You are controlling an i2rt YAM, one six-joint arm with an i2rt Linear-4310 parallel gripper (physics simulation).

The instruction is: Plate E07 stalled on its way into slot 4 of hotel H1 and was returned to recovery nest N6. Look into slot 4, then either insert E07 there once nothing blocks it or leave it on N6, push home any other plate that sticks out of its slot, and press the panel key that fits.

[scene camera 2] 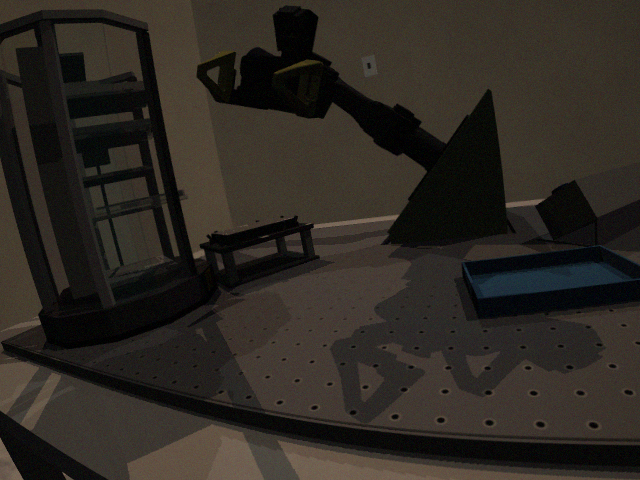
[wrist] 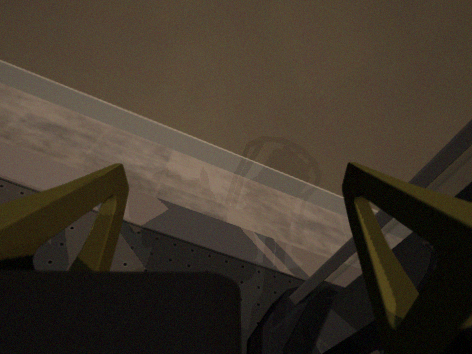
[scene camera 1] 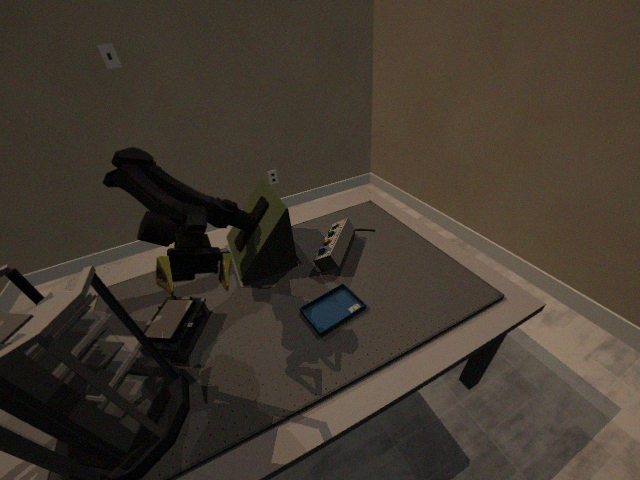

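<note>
My gripper is open and empty, its yellow fingers wide apart, high above the nest side of the table. Plate E07 lies on the recovery nest. The hotel stands beside the nest. In scene camera 2 a clear plate sticks out past the hotel's post at a middle level, and a tilted piece shows near the top. Slot numbers and slot 4's inside cannot be made out. The panel has blue, yellow and green keys and one unclear key.
A blue tray with a small label lies in front of the panel. The green wedge-shaped arm mount stands between nest and panel. The hotel's posts and wide base surround its shelves. A cable runs from the panel.
</note>
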